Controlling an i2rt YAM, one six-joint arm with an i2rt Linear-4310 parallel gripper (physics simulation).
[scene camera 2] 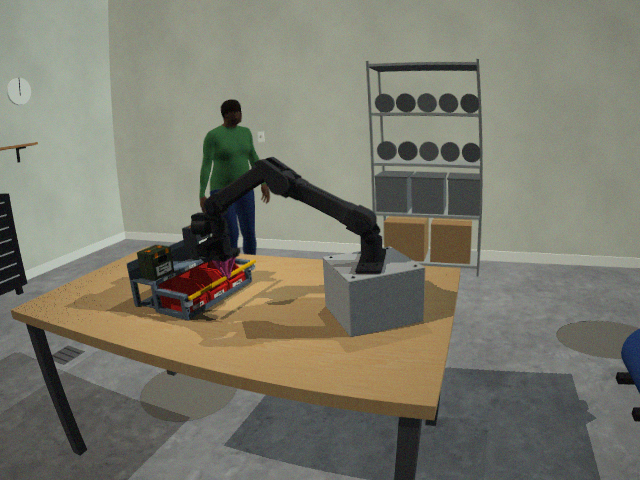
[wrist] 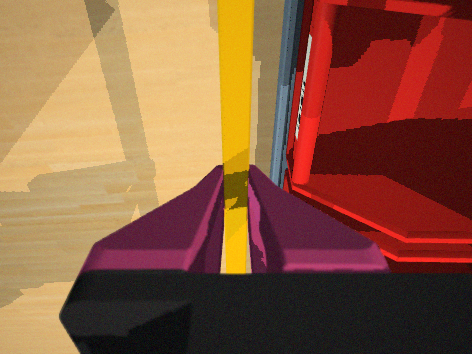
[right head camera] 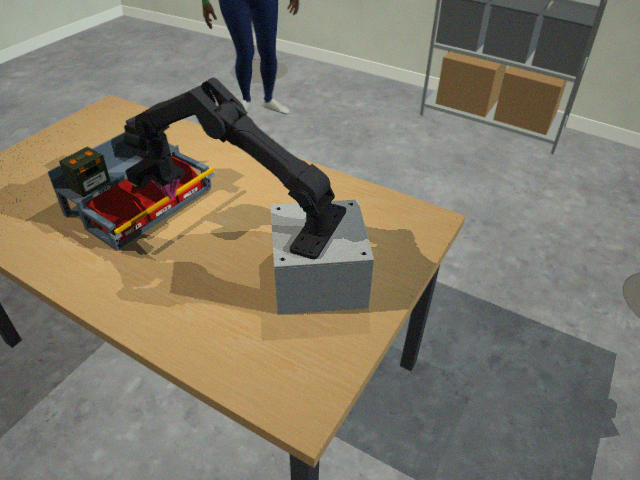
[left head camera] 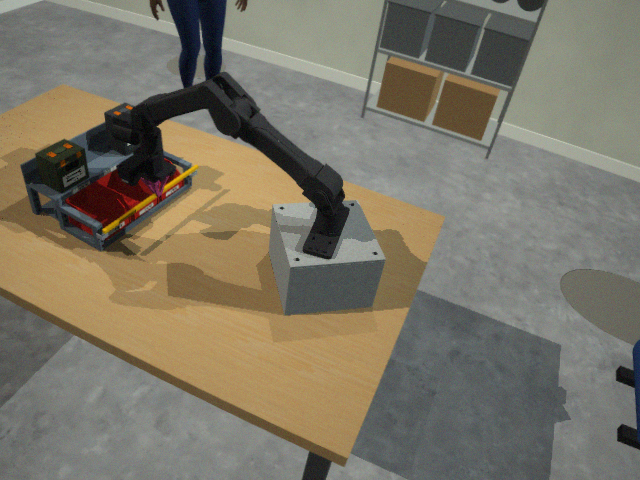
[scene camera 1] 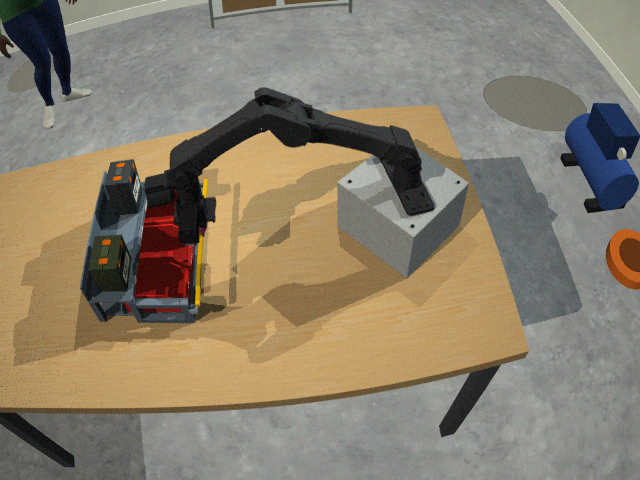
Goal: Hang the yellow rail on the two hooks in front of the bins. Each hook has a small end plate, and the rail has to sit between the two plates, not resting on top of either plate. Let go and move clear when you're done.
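Pixels of known places: gripper, between the fingertips: (scene camera 2: 227,278) (wrist: 236,177) (right head camera: 171,197) (left head camera: 157,195) (scene camera 1: 201,234); arm's base, origin of its link: (scene camera 2: 371,261) (right head camera: 319,230) (left head camera: 327,230) (scene camera 1: 406,181).
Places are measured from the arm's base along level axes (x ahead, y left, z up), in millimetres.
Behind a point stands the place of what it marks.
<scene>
The yellow rail (left head camera: 129,212) @(z -81, x 516, y 52 mm) (right head camera: 145,212) @(z -82, x 511, y 41 mm) (scene camera 1: 200,268) @(z -81, x 511, y 47 mm) (scene camera 2: 211,285) @(z -83, x 510, y 33 mm) (wrist: 236,100) @(z -80, x 501, y -18 mm) runs along the front of the red bins (left head camera: 98,198) @(z -127, x 661, y -15 mm) (right head camera: 117,202) @(z -140, x 679, y -19 mm) (scene camera 1: 162,273) @(z -135, x 616, y -4 mm) (scene camera 2: 180,288) @(z -123, x 667, y -16 mm) (wrist: 370,100), at about the height of their front rims. My gripper (left head camera: 157,192) @(z -89, x 492, y -56 mm) (right head camera: 171,194) @(z -89, x 492, y -56 mm) (scene camera 2: 225,275) @(z -89, x 492, y -56 mm) (wrist: 236,177) @(z -89, x 492, y -56 mm) is shut on the rail near its middle, pointing down. In the wrist view the rail lies between the magenta fingertips, a little out from the rack's front edge. The hooks and end plates are too small to make out clearly, so whether the rail sits between the plates cannot be told.
The blue-grey rack (left head camera: 82,221) @(z -90, x 611, y 125 mm) (scene camera 1: 162,302) @(z -83, x 621, y 115 mm) holds the bins. A green box (left head camera: 63,165) @(z 14, x 699, y 53 mm) (scene camera 1: 110,262) @(z 30, x 720, y 53 mm) and a dark grey box (scene camera 1: 123,187) @(z 39, x 670, y -161 mm) stand on its rear shelf. The arm's grey base block (left head camera: 330,284) @(z -70, x -47, y 105 mm) (scene camera 1: 374,242) @(z -122, x 96, y 62 mm) stands on the wooden table (left head camera: 217,351) @(z -167, x 149, y 315 mm). A person (scene camera 2: 230,155) stands behind the table.
</scene>
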